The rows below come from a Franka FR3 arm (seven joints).
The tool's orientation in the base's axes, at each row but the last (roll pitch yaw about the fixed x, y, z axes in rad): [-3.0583, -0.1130, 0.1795]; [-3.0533, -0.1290, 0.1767]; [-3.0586, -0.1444, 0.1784]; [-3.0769, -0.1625, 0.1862]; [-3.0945, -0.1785, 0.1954]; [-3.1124, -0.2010, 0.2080]
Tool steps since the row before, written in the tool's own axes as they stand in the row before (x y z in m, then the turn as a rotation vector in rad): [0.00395, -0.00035, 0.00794, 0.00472, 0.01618, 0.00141]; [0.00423, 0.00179, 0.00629, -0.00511, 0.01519, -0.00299]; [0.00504, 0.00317, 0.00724, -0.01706, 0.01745, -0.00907]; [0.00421, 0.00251, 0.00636, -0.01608, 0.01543, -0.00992]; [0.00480, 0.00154, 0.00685, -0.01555, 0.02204, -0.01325]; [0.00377, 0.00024, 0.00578, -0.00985, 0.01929, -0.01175]
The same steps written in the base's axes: [0.00456, 0.00185, -0.00739, 0.00778, -0.01486, -0.00220]; [0.00516, -0.00033, -0.00583, -0.00249, -0.01608, 0.00097]; [0.00642, -0.00144, -0.00667, -0.01447, -0.02104, 0.00506]; [0.00551, -0.00109, -0.00574, -0.01404, -0.01897, 0.00618]; [0.00607, -0.00004, -0.00595, -0.01274, -0.02560, 0.00924]; [0.00476, 0.00093, -0.00492, -0.00758, -0.02166, 0.00899]
